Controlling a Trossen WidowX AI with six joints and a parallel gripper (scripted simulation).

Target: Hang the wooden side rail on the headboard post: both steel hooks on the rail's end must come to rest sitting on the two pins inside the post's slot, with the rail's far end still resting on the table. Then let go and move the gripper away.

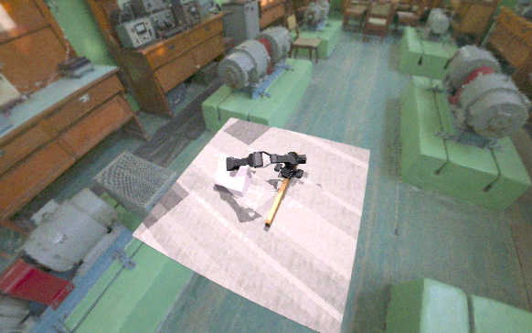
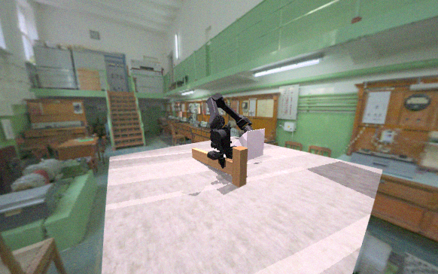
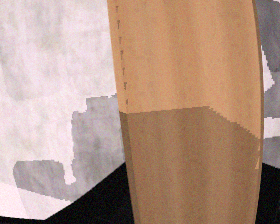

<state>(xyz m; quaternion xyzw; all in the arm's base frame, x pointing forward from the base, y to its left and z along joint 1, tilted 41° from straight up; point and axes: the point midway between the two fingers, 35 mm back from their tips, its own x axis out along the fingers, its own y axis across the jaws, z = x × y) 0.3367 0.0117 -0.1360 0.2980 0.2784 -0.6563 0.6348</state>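
My gripper tip is now 110 mm to the right of the wooden headboard post and 40 mm below it.
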